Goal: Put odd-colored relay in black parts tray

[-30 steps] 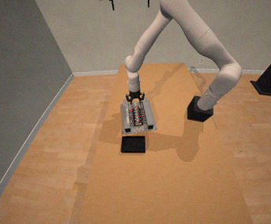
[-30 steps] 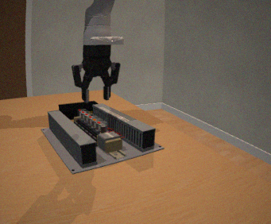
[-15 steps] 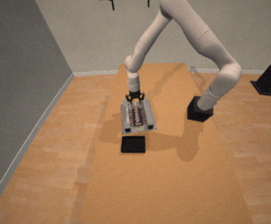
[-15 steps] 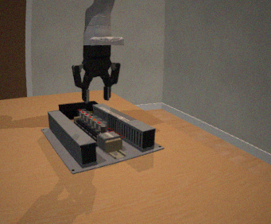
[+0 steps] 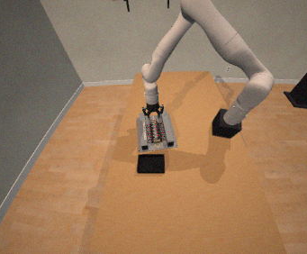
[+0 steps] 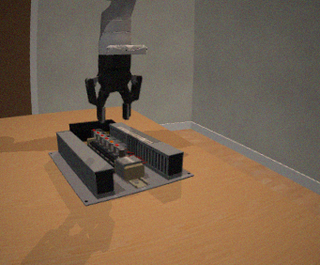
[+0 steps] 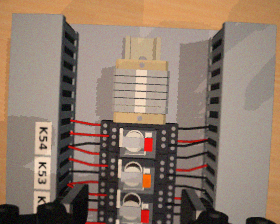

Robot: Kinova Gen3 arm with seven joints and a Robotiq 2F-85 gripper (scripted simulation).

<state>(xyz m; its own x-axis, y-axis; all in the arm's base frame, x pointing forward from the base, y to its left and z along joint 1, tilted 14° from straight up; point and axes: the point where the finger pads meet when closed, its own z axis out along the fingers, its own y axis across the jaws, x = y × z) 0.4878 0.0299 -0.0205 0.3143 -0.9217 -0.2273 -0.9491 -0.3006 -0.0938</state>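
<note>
Right now my hand is 80 mm above the relay. From my hand the other things lie so: black parts tray 280 mm to the left, 120 mm below, 30 mm behind.
</note>
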